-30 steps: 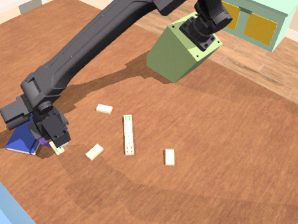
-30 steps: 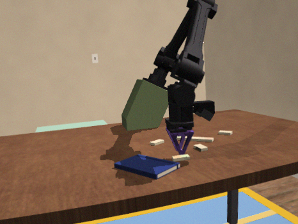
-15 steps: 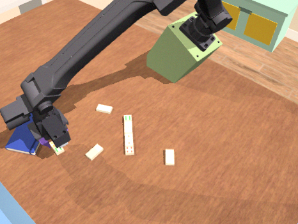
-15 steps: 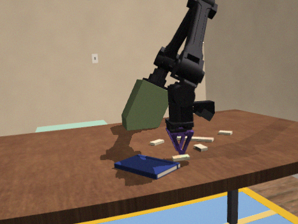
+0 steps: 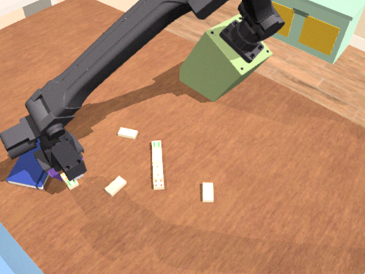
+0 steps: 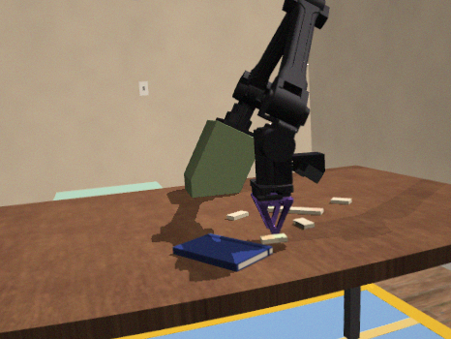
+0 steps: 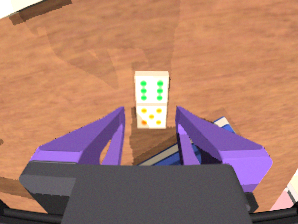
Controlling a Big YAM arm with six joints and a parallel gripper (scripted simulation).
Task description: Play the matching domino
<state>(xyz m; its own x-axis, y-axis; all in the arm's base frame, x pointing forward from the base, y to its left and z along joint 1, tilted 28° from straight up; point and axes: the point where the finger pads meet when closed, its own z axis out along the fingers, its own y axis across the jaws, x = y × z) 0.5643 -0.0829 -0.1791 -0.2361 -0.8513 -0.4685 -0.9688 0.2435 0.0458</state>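
Now: the book 20 mm ahead of my hand, 120 mm to the right of it and 20 mm below it.
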